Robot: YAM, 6 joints.
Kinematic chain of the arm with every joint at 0, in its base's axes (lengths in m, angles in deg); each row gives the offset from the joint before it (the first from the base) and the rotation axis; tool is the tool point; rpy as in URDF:
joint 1: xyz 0 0 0.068 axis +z
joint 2: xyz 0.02 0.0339 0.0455 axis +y
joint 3: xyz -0.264 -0.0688 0 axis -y
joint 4: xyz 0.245 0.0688 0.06 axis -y
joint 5: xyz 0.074 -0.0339 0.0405 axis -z
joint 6: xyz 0.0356 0 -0.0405 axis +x
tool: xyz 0 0 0 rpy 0 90 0
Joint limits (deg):
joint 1: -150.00..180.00
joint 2: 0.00..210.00
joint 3: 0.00..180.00
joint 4: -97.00..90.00
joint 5: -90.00..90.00
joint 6: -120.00..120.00
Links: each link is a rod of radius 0.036 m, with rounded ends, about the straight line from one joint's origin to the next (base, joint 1, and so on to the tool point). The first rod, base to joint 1, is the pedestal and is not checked.
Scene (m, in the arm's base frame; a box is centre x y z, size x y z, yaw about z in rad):
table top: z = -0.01
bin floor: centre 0.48 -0 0 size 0.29 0.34 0.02 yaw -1.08
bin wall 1: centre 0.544 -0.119 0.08 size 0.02 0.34 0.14 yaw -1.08
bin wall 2: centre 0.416 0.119 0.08 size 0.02 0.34 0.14 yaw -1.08
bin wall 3: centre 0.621 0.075 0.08 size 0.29 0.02 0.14 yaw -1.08
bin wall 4: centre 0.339 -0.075 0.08 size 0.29 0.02 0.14 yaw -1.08
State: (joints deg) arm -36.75 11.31 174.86 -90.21 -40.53 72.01
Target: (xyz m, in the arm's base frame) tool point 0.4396 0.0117 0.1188
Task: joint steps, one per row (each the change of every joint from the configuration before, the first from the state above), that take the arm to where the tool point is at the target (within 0.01 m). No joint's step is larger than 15 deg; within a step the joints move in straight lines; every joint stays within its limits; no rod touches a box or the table.
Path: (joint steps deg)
1: 3.94 14.40 -6.92 1.29 0.42 0.00
2: 3.95 14.39 -6.91 1.29 0.42 0.00
3: 3.94 14.40 -6.92 1.29 0.43 0.00
4: 3.95 14.39 -6.92 1.28 0.42 0.00
5: 3.94 14.40 -6.91 1.29 0.42 0.00
6: 3.95 14.40 -6.92 1.29 0.42 0.00
7: 3.94 14.39 -6.92 1.29 0.42 0.00
8: 3.95 14.40 -6.91 1.29 0.43 0.00
9: 3.94 14.40 -6.92 1.29 0.42 0.00

